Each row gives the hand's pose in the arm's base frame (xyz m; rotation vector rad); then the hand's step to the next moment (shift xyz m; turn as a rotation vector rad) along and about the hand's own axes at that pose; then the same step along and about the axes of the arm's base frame.
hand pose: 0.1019 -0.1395 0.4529 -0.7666 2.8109 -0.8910
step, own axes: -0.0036 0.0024 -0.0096 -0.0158 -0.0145 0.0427
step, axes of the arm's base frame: -0.0002 0.0084 0.0064 0.0300 -0.0244 -0.0280
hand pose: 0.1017 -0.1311 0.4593 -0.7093 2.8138 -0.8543
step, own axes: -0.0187 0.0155 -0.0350 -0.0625 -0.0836 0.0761
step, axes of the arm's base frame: 0.0019 0.0375 0.0202 0.1071 -0.0697 -0.0189
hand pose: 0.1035 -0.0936 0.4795 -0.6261 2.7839 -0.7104
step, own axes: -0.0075 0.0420 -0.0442 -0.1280 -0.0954 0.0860
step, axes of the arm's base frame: -0.0209 0.0549 0.0181 0.1724 -0.0538 -0.0159
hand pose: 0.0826 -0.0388 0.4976 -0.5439 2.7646 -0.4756
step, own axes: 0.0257 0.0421 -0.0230 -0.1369 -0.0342 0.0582
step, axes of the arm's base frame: -0.0437 0.0324 -0.0001 0.1518 0.0106 -0.0115
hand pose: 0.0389 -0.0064 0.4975 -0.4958 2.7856 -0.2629
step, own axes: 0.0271 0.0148 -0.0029 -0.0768 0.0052 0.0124
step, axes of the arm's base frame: -0.0298 0.0042 -0.0077 0.0712 0.0310 0.0070
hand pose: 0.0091 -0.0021 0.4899 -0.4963 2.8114 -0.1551
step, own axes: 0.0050 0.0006 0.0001 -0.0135 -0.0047 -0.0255
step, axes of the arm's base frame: -0.0047 -0.0012 -0.0015 0.0062 0.0018 0.0285
